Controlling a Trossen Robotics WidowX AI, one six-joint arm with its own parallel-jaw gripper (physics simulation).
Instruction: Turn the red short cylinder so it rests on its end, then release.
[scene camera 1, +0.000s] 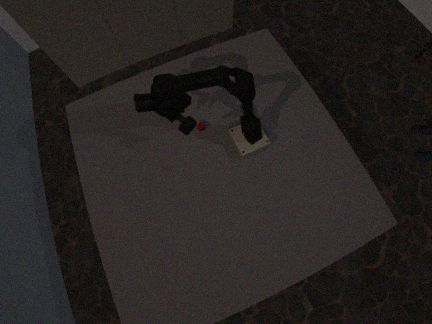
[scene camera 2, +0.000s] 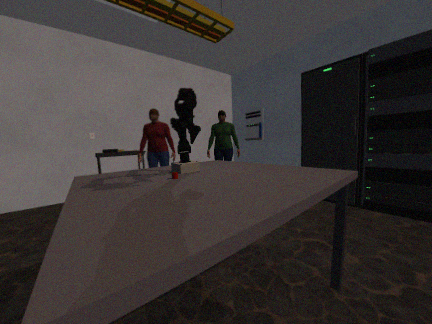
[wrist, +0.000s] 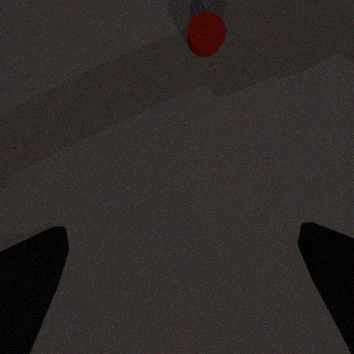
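Observation:
The red short cylinder stands on the table beside the arm's base block. In the wrist view its round end faces up towards the camera and a thin strip of its side shows at the lower left, so it looks upright on its end. My gripper is open and empty, above the table to the left of the cylinder in scene camera 1. In the wrist view the cylinder is at the top, beyond the wide-apart fingertips. The fingertips are hard to make out in both scene views.
The arm stands on a pale block close to the cylinder. The table carries arm shadows. Two people, in red and green, stand behind it. A dark cabinet is at the right.

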